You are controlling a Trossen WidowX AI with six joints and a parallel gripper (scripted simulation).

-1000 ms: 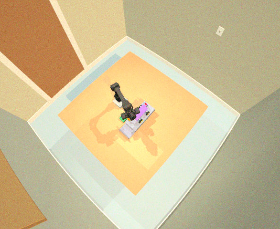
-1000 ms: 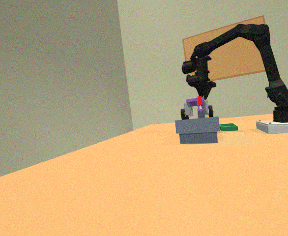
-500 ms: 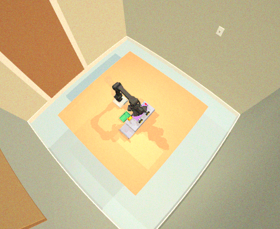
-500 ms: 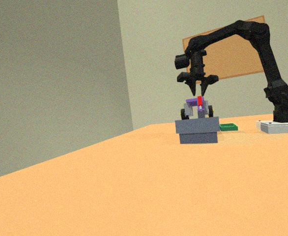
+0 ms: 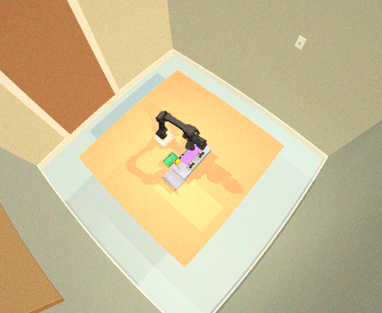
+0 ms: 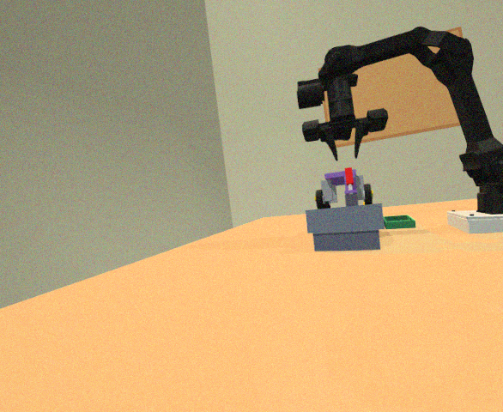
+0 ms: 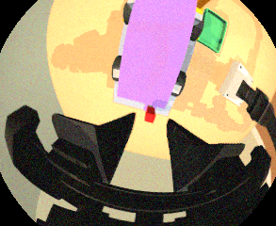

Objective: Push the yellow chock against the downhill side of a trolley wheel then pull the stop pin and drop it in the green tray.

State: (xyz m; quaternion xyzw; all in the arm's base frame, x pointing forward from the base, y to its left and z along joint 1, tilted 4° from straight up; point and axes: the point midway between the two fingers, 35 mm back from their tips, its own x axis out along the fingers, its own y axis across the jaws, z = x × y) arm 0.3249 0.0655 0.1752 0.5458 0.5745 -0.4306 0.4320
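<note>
Now: gripper tip 30 mm to the right of the red-headed stop pin and 60 mm above it. Also, from my gripper tip: yellow chock 50 mm behind, 180 mm to the right, 110 mm below; grey ramp 10 mm ahead, 90 mm to the right, 150 mm below; trolley 10 mm ahead, 80 mm to the right, 80 mm below.
</note>
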